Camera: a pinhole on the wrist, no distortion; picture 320 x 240 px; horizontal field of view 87.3 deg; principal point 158.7 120.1 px. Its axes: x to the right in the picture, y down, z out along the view. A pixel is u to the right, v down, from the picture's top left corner.
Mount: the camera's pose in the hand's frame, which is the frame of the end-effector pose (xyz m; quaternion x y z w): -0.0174 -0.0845 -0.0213 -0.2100 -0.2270 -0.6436 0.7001
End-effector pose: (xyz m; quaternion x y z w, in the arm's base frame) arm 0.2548 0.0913 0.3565 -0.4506 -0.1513 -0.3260 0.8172
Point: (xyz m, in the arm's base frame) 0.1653 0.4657 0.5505
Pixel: 253 81
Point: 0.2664 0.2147 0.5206
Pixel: 249 180
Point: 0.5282 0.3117 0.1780
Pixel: 21 154
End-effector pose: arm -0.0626 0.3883 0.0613 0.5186 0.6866 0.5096 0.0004
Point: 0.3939 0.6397 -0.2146
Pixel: 205 79
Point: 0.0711 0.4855 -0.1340
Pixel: 241 65
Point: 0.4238 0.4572 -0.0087
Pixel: 125 68
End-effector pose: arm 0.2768 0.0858 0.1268 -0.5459 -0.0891 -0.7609 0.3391
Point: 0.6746 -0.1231 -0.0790
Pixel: 21 80
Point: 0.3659 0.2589 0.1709
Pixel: 280 86
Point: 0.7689 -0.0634 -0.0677
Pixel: 62 78
